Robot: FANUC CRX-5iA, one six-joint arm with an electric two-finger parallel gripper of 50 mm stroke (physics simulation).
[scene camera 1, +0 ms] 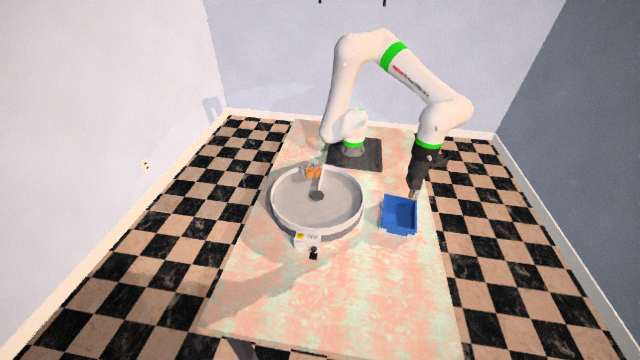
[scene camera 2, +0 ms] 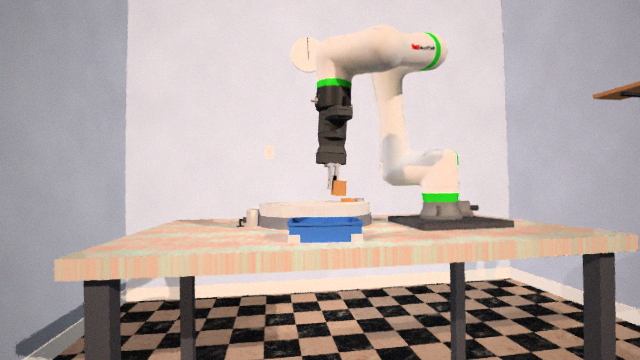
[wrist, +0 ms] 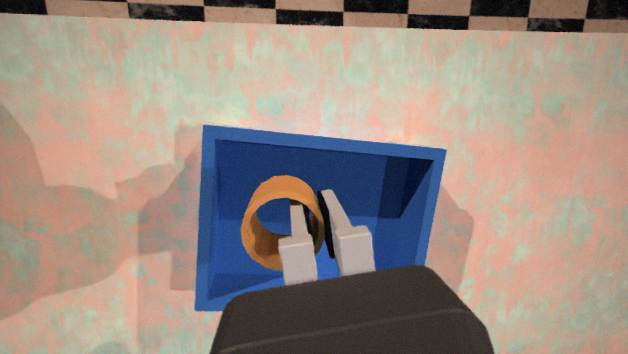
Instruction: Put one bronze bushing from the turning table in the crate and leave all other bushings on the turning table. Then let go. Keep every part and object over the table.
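Frame: origin at the arm's base, x back, y right, z up, level; millimetres.
Seen in the pictures: gripper, fingertip midpoint: (scene camera 1: 414, 196) (scene camera 2: 332, 188) (wrist: 313, 212); arm's base, link origin: (scene camera 1: 351, 150) (scene camera 2: 440, 217).
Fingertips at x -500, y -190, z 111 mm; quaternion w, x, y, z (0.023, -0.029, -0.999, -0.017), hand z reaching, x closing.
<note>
Offsets run from my fingertips to a thing's top centre. "*": to the spot under its first point.
My gripper (scene camera 1: 414, 193) (scene camera 2: 333, 183) (wrist: 313, 212) is shut on a bronze bushing @(dx +16, dy -1, dz +23 mm) (scene camera 2: 339, 188) (wrist: 285, 186), an orange ring, with one finger inside it and one outside its wall. The bushing hangs above the blue crate @(dx -8, dy +46, dz -82 mm) (scene camera 1: 398, 230) (scene camera 2: 325, 233) (wrist: 325, 141), clear of its rim. In the wrist view it shows within the crate's outline, left of the middle. The round grey turning table (scene camera 1: 300, 210) (scene camera 2: 315, 209) stands beside the crate. Orange bushings (scene camera 1: 313, 172) (scene camera 2: 347, 200) stand at its back edge, with grey parts @(* dx +240, dy +469, dz -52 mm) (scene camera 1: 303, 170) beside them.
A thin white bar @(* dx +188, dy +382, dz -54 mm) (scene camera 1: 321, 177) runs from the turning table's dark hub @(dx +86, dy +404, dz -71 mm) (scene camera 1: 316, 195) to its back rim. A white control box @(dx -143, dy +448, dz -74 mm) (scene camera 1: 307, 240) sits at its front. The robot's dark base plate (scene camera 1: 371, 155) (scene camera 2: 480, 223) lies behind. The table's edge lies beyond the crate.
</note>
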